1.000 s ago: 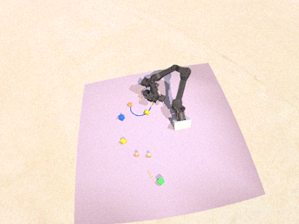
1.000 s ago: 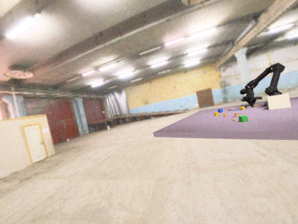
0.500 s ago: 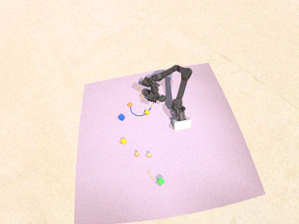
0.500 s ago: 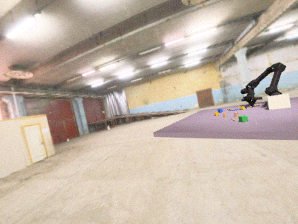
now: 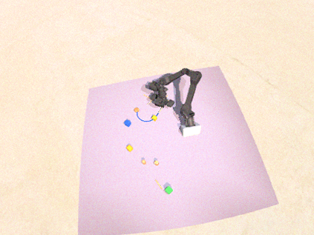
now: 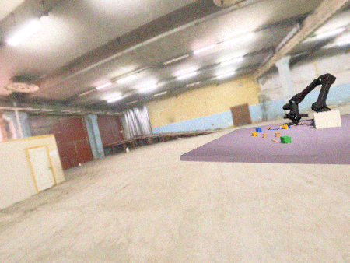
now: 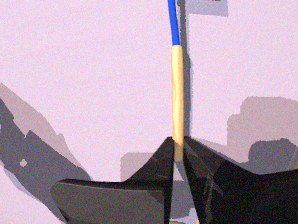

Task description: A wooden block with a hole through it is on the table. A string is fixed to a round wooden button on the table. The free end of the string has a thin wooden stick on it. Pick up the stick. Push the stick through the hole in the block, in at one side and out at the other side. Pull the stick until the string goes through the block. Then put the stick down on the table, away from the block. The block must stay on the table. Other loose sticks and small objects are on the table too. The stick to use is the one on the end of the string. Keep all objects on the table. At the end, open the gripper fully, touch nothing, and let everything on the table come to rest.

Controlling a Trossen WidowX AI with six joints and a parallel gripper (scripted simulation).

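Now: gripper tip 20 mm short of the thin wooden stick, 30 mm to the right of it and 10 mm below it. Also, from my gripper tip: yellow cube: 70 mm ahead, 100 mm to the left, 10 mm above; blue cube: 280 mm ahead, 120 mm to the left, 20 mm above; round wooden button: 210 mm ahead, 10 mm to the right, 10 mm above.
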